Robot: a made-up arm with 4 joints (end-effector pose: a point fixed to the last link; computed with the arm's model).
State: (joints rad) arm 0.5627 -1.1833 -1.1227 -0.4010
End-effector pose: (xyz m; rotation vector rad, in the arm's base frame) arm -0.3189 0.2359 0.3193 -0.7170 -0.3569 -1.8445
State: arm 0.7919 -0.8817 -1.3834 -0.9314
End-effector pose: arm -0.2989 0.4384 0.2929 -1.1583 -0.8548 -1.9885
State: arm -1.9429 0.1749 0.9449 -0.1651
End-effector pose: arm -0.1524 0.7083 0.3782 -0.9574 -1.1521 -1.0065
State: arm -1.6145 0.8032 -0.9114 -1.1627
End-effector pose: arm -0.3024 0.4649 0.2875 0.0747 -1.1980 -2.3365
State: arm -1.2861 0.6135 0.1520 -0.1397
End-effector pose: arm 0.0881 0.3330 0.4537 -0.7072 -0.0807 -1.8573
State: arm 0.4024 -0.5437 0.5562 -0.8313
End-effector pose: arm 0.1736 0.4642 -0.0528 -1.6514 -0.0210 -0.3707
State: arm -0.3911 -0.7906 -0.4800 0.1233
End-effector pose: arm -0.1603 0.2638 0.2606 -0.6517 -0.3671 -1.6636
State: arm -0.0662 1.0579 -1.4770 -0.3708
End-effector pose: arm 0.0964 0.4473 0.1651 0.5599 0.3537 2.1750
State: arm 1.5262 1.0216 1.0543 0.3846
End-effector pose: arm -0.6156 -0.1108 -0.0698 0.5677 -1.8170 0.0428
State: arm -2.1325 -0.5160 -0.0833 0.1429
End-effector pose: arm -0.3623 0.2755 0.1818 0.3105 -1.3071 -0.9648
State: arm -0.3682 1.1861 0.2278 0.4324
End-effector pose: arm 0.1288 -0.1056 0.1708 0.9107 -1.7231 2.1748
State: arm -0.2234 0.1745 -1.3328 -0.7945
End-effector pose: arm -0.1819 0.4958 0.1670 -0.7422 -1.0950 -2.7102
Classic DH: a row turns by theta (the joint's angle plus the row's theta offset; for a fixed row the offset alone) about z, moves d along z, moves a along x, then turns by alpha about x. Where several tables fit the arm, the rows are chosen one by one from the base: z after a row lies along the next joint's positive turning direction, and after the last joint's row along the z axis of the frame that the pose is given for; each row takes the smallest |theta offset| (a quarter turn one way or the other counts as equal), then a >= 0, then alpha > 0; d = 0 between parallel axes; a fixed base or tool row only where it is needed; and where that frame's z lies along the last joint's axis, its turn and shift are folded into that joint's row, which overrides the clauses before.
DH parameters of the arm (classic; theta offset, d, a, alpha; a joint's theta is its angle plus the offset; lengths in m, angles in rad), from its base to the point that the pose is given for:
base (fixed): 0.0128 0.3072 -0.1256 -2.3495
joint 1: 0.0238 0.1614 0.0385 -0.7597
joint 2: 0.3055 0.3857 -0.0027 1.8142
joint 3: -0.2694 0.1947 0.1301 -1.8835
joint 4: 1.1067 -0.2434 0.0901 1.6329
tool (fixed): -0.807 0.1692 0 0

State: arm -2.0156 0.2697 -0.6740 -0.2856
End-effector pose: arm -0.3552 0.2130 0.1891 0.7498 -0.7439 -1.5519
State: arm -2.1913 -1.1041 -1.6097 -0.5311
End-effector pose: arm 0.1409 -0.0377 -0.0473 1.7831 -0.9950 -0.0289
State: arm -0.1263 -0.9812 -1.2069 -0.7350
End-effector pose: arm -0.4306 0.2173 0.1696 -0.1834 -1.1162 -1.6525
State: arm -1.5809 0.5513 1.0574 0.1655
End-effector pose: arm 0.2357 0.5770 0.4142 -1.3336 -0.1397 -1.2649
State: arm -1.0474 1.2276 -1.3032 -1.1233
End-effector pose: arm -0.0101 0.5294 0.3394 0.6915 0.6463 2.7517
